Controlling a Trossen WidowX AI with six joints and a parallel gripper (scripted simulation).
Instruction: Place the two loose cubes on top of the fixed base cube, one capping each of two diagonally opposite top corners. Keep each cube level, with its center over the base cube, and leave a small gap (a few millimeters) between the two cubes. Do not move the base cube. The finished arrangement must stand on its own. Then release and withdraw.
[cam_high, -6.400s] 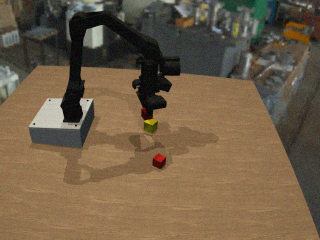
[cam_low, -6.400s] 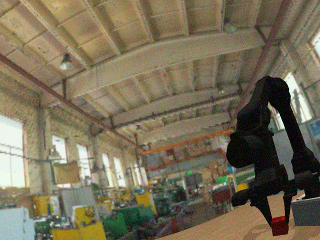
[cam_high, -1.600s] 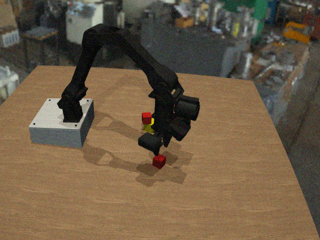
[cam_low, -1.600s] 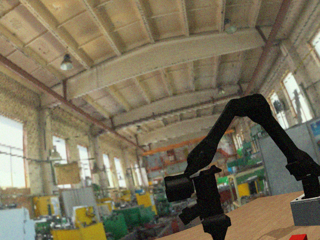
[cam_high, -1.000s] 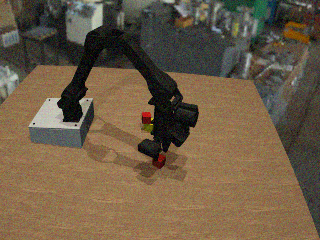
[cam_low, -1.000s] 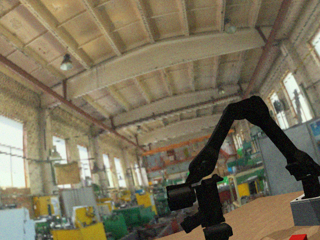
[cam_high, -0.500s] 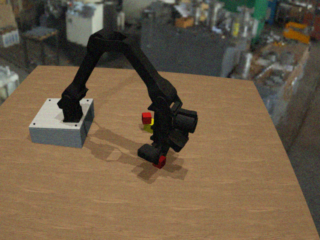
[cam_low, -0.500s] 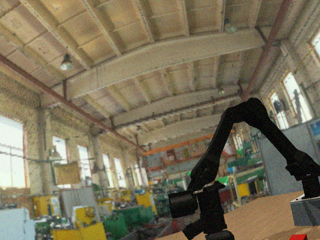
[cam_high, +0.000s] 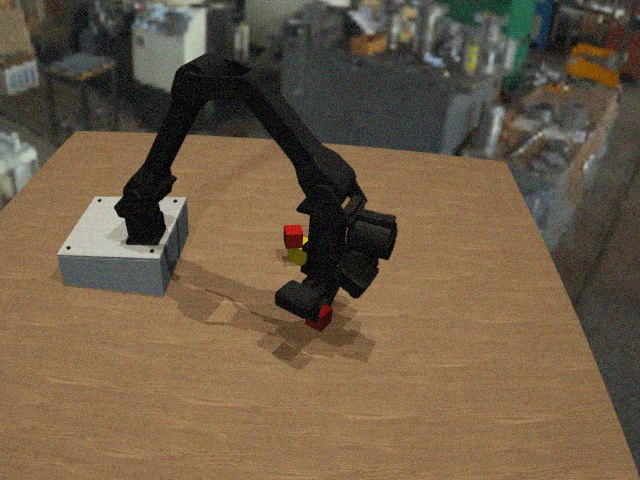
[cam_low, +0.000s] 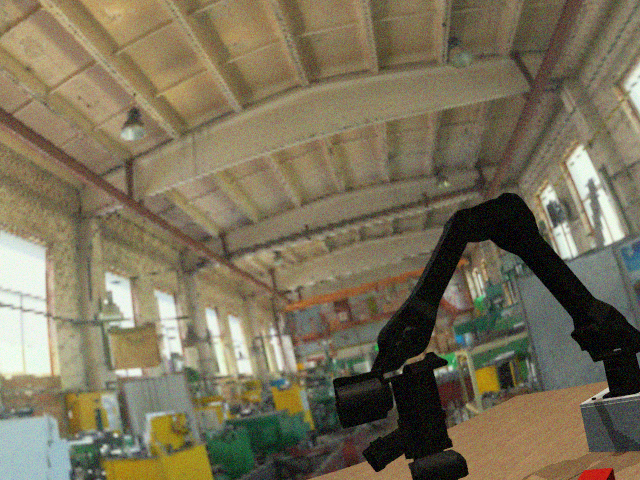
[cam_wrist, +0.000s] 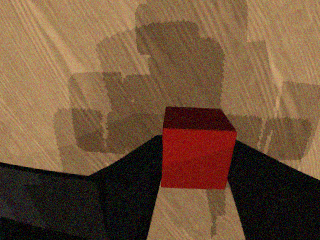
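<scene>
Now: gripper tip 20 cm to the right of the yellow cube, 4 cm past it and 1 cm above it.
</scene>
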